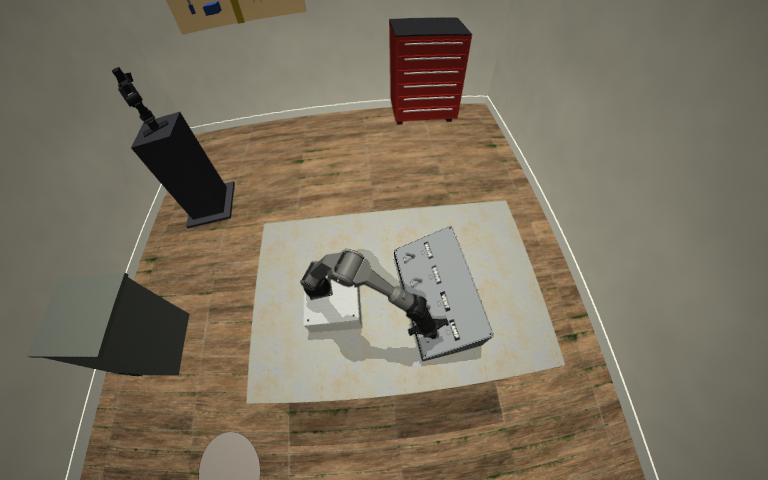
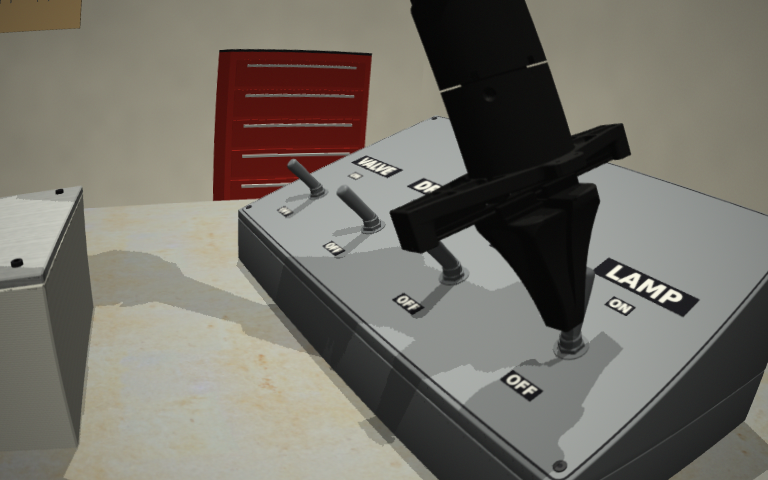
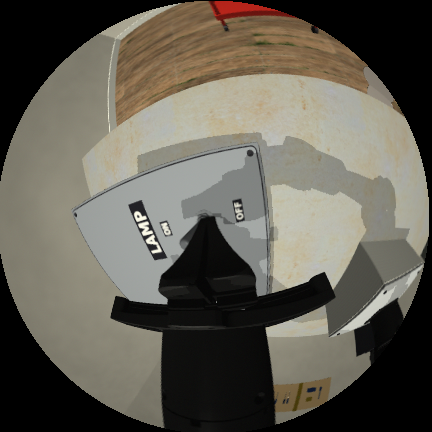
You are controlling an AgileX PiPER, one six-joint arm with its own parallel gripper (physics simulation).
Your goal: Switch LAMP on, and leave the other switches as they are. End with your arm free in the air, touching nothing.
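The grey switch panel (image 1: 471, 288) (image 2: 702, 237) (image 3: 107, 227) carries a row of levers. The LAMP lever (image 2: 589, 278) (image 3: 186, 238) leans toward its ON mark, partly hidden behind my fingers. My gripper (image 1: 433, 335) (image 2: 563, 327) (image 3: 209, 224) is shut with its fingertips low at the OFF side of this lever, against it or very close; contact cannot be told for certain. The VALVE lever (image 1: 408, 258) (image 2: 305, 178), the second lever (image 1: 416, 281) (image 2: 359, 206) and the third lever (image 2: 448, 264) lean alike, unlike LAMP. The third lever's top is hidden by the gripper.
The arm's white base block (image 1: 334, 311) (image 2: 33, 226) stands beside the panel on the pale mat (image 1: 294, 379) (image 2: 169, 396). The gripper's wide crossbar hangs over the third lever. A red drawer cabinet (image 1: 431, 79) (image 2: 291, 113) stands far behind.
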